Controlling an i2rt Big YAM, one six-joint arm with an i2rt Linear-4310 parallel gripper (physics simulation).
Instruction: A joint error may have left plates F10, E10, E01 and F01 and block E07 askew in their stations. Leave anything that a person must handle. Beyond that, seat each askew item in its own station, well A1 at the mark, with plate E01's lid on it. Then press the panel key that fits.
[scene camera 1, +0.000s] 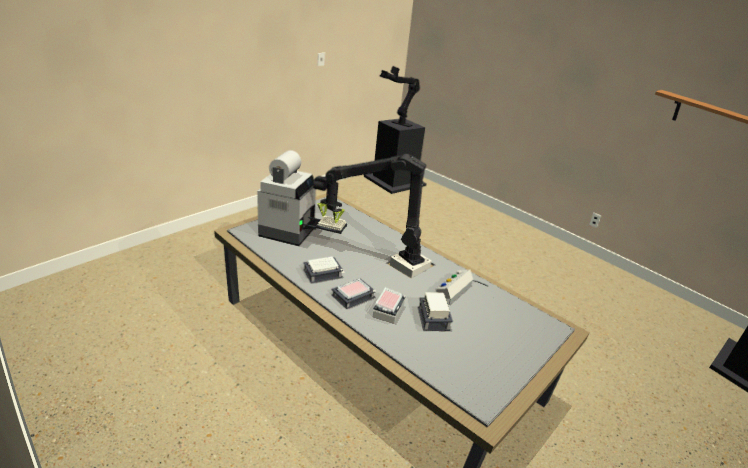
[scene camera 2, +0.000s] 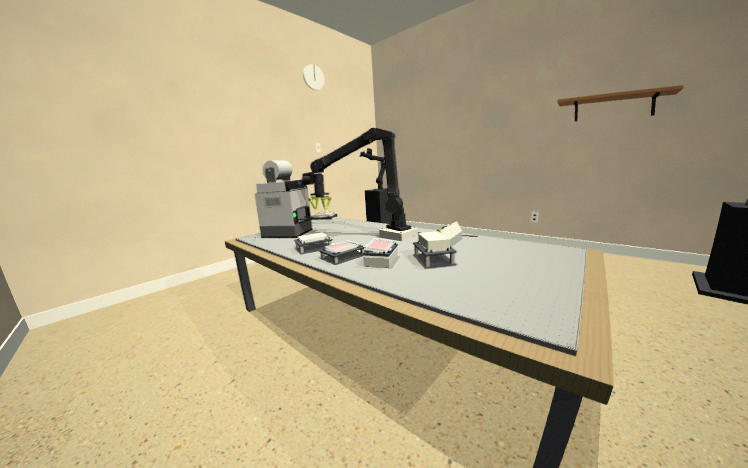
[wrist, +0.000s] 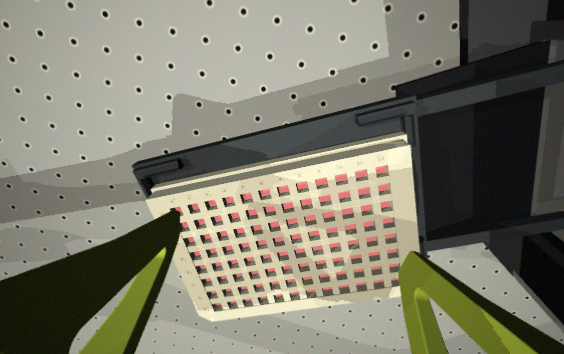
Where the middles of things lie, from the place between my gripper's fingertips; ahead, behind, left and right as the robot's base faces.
Right now the dark station tray (wrist: 400, 113) is 4 cm below my hand, 3 cm to the right of it and 1 cm ahead of it.
